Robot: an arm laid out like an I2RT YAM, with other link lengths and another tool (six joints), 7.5 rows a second.
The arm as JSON. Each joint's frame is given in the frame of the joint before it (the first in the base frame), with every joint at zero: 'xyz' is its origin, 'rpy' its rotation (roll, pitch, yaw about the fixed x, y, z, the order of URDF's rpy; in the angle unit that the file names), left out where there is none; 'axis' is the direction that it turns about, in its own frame. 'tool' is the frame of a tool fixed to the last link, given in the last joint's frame.
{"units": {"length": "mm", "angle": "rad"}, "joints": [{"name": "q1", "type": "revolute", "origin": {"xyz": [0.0, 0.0, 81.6]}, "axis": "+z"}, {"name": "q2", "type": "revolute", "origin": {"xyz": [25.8, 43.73, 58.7]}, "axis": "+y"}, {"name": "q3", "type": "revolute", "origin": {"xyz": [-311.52, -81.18, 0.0]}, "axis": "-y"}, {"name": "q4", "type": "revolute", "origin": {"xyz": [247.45, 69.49, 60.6]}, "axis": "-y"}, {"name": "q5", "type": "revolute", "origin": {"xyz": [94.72, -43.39, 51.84]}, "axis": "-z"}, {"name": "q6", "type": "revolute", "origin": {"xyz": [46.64, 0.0, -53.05]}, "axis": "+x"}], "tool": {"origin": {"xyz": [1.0, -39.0, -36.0], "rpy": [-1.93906, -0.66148, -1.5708]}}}
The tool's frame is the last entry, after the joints.
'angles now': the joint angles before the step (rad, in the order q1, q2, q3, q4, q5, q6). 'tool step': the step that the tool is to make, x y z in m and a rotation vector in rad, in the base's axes. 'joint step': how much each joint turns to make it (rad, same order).
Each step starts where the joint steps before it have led.
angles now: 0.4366, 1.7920, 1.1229, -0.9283, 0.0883, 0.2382
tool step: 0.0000, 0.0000, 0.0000, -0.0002, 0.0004, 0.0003
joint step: 0.0000, 0.0002, 0.0001, -0.0004, 0.0000, -0.0003
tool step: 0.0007, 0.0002, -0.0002, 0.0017, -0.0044, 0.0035
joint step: 0.0002, -0.0003, -0.0003, 0.0050, 0.0004, -0.0033
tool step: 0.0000, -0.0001, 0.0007, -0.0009, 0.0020, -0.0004
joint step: -0.0003, 0.0000, 0.0026, -0.0048, 0.0000, 0.0001
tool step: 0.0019, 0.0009, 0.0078, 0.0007, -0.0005, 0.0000
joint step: 0.0000, -0.0042, 0.0281, -0.0316, -0.0004, 0.0000
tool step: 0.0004, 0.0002, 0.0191, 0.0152, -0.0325, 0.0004
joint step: 0.0001, -0.0374, 0.0399, -0.0414, 0.0000, -0.0003
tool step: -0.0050, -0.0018, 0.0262, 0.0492, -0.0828, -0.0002
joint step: 0.0001, -0.0844, 0.0232, -0.0118, -0.0095, 0.0008
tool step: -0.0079, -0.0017, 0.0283, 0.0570, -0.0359, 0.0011
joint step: -0.0001, -0.0663, 0.0515, -0.0614, -0.0363, 0.0038
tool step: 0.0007, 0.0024, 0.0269, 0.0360, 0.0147, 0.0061
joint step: 0.0001, 0.0005, 0.1111, -0.1086, -0.0393, 0.0004
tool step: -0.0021, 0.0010, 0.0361, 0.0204, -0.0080, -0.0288
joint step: -0.0002, 0.0012, 0.1467, -0.1295, -0.0099, 0.0308
